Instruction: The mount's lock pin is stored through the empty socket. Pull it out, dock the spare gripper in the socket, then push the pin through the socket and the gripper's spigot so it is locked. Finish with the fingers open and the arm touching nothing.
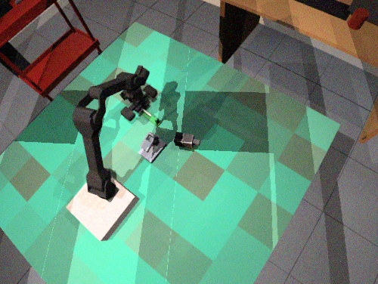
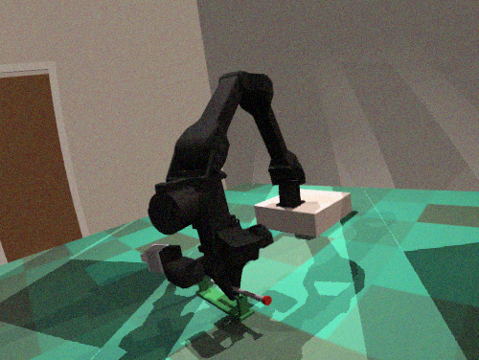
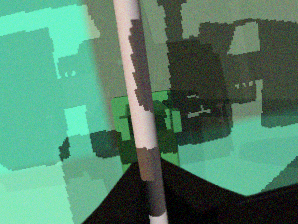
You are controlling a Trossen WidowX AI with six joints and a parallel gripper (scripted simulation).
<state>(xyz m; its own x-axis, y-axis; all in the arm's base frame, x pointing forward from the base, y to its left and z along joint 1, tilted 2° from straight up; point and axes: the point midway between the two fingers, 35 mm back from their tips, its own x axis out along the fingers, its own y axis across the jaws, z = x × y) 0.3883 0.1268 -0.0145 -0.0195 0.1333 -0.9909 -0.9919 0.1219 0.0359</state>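
Right now my gripper tip is 4 cm to the left of the green pin rest. Also, from my gripper tip: grey mount: 12 cm behind, 15 cm to the right, 3 cm above; spare gripper: 2 cm behind, 27 cm to the right, 1 cm above.
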